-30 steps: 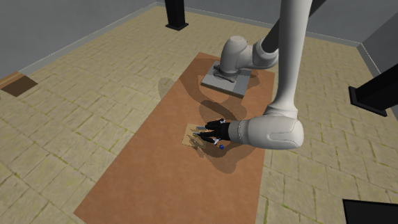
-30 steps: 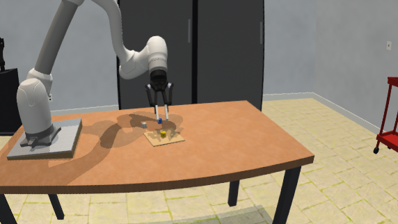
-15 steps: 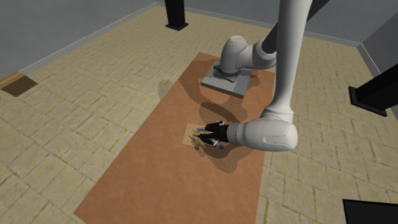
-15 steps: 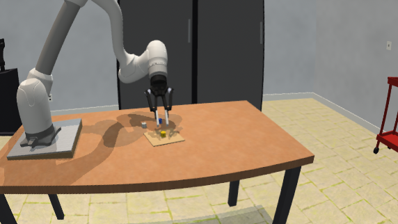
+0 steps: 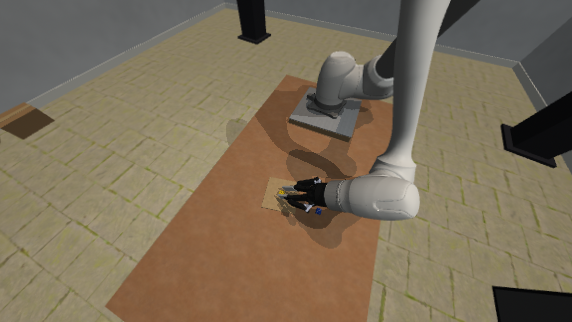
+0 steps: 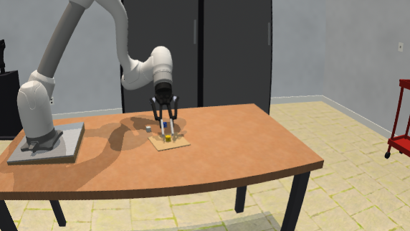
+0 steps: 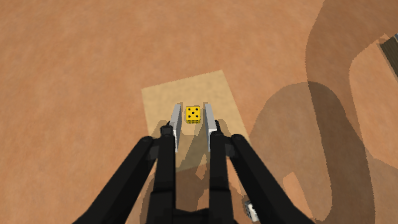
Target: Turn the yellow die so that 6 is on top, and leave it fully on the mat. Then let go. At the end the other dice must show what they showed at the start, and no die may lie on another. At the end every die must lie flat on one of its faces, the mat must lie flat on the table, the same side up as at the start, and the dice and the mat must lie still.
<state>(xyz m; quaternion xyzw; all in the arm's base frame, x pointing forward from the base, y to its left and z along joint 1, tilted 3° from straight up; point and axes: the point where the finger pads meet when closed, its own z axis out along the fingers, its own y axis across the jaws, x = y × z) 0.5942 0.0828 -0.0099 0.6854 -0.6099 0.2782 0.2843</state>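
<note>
The yellow die is 4 cm below my hand and 2 cm to the right of it. From my hand the other things lie so: tan mat: 5 cm below, 2 cm to the right; blue die: 14 cm to the left, 4 cm below, 1 cm behind; white die: 9 cm to the left, 9 cm behind, 4 cm below.
</note>
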